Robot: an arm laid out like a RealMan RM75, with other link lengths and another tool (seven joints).
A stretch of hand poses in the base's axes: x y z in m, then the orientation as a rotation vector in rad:
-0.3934 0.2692 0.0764 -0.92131 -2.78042 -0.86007
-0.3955 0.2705 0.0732 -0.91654 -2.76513 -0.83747
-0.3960 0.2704 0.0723 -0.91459 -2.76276 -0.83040
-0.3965 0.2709 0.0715 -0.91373 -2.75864 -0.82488
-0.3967 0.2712 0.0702 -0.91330 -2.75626 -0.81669
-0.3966 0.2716 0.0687 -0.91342 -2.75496 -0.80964
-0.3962 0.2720 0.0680 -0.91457 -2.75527 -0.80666
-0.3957 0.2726 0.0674 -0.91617 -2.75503 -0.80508
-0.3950 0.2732 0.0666 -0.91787 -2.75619 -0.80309
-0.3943 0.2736 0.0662 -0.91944 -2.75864 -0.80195
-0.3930 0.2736 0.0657 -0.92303 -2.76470 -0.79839
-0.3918 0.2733 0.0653 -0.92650 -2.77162 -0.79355
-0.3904 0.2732 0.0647 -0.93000 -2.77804 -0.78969
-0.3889 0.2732 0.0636 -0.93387 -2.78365 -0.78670
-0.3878 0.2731 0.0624 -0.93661 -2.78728 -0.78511
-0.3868 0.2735 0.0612 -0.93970 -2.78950 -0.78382
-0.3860 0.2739 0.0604 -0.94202 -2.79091 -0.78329
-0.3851 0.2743 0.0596 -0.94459 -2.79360 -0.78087
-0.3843 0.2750 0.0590 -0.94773 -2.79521 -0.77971
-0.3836 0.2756 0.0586 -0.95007 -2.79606 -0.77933
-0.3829 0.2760 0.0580 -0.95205 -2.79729 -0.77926
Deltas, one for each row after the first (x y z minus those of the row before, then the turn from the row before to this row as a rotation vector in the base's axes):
-0.0021 0.0013 -0.0032 -0.00422 0.02322 0.00641
-0.0005 -0.0001 -0.0009 -0.00238 0.00527 0.00221
-0.0005 0.0005 -0.0008 -0.00094 0.00596 0.00137
-0.0002 0.0003 -0.0013 -0.00318 0.00563 0.00130
0.0001 0.0004 -0.0015 -0.00314 0.00416 0.00075
0.0004 0.0004 -0.0007 -0.00186 0.00093 -0.00046
0.0005 0.0006 -0.0006 -0.00094 0.00075 -0.00091
0.0007 0.0006 -0.0008 -0.00178 -0.00027 -0.00098
0.0007 0.0004 -0.0004 -0.00189 -0.00171 -0.00102
0.0013 0.0000 -0.0005 -0.00502 -0.00390 -0.00225
0.0012 -0.0003 -0.0004 -0.00605 -0.00407 -0.00206
0.0014 -0.0001 -0.0006 -0.00531 -0.00410 -0.00217
0.0015 0.0000 -0.0011 -0.00453 -0.00384 -0.00248
0.0011 -0.0001 -0.0012 -0.00278 -0.00266 -0.00180
0.0010 0.0004 -0.0012 -0.00204 -0.00164 -0.00203
0.0008 0.0004 -0.0008 -0.00119 -0.00121 -0.00156
0.0009 0.0004 -0.0008 -0.00277 -0.00150 -0.00158
0.0008 0.0007 -0.0006 -0.00170 -0.00120 -0.00205
0.0007 0.0006 -0.0004 -0.00086 -0.00081 -0.00157
0.0007 0.0004 -0.0006 -0.00082 -0.00122 -0.00136

